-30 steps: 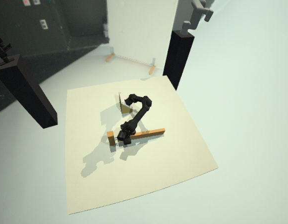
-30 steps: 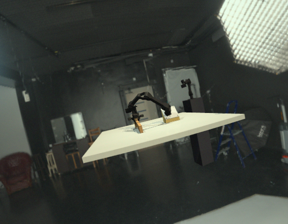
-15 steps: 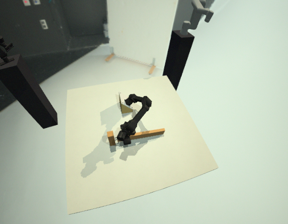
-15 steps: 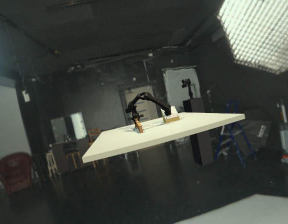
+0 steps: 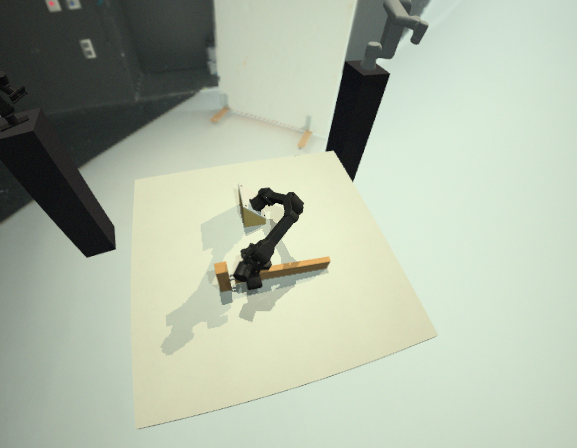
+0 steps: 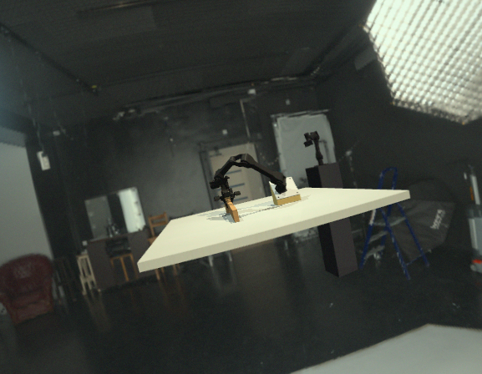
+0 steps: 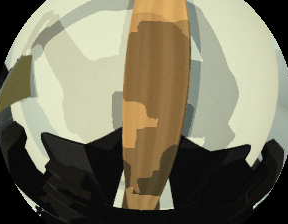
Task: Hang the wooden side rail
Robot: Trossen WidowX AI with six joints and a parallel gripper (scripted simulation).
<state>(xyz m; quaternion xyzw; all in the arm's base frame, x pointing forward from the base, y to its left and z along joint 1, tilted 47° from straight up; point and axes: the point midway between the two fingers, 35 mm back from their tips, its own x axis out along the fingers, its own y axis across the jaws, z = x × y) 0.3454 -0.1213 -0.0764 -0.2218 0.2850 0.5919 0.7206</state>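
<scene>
Right now my gripper tip is 2 cm past the wooden headboard post, 12 cm to the left of it and 4 cm below it.
</scene>
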